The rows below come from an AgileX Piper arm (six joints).
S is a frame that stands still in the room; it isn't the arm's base.
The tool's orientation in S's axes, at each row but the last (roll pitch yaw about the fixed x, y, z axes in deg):
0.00, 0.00, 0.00
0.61, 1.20, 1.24
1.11, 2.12, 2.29
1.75, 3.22, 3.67
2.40, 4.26, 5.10
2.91, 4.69, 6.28
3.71, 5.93, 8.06
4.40, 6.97, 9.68
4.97, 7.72, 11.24
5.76, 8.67, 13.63
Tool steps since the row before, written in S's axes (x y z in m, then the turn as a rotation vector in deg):
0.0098, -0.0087, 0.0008, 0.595, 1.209, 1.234
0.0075, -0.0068, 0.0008, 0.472, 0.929, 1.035
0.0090, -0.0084, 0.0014, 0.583, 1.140, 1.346
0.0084, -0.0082, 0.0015, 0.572, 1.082, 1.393
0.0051, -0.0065, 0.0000, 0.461, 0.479, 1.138
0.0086, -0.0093, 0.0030, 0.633, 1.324, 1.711
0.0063, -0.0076, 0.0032, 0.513, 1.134, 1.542
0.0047, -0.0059, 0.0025, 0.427, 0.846, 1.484
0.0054, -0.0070, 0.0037, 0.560, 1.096, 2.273
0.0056, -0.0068, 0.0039, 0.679, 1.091, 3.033
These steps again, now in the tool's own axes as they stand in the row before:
0.0098, -0.0087, 0.0008, 0.595, 1.209, 1.234
0.0073, -0.0070, 0.0010, 0.470, 0.930, 1.035
0.0086, -0.0087, 0.0019, 0.578, 1.142, 1.346
0.0078, -0.0087, 0.0022, 0.561, 1.086, 1.394
0.0045, -0.0069, 0.0006, 0.416, 0.485, 1.153
0.0073, -0.0100, 0.0041, 0.632, 1.335, 1.703
0.0048, -0.0082, 0.0043, 0.504, 1.152, 1.531
0.0033, -0.0064, 0.0034, 0.379, 0.878, 1.478
0.0034, -0.0075, 0.0049, 0.451, 1.166, 2.262
0.0032, -0.0074, 0.0052, 0.449, 1.211, 3.030

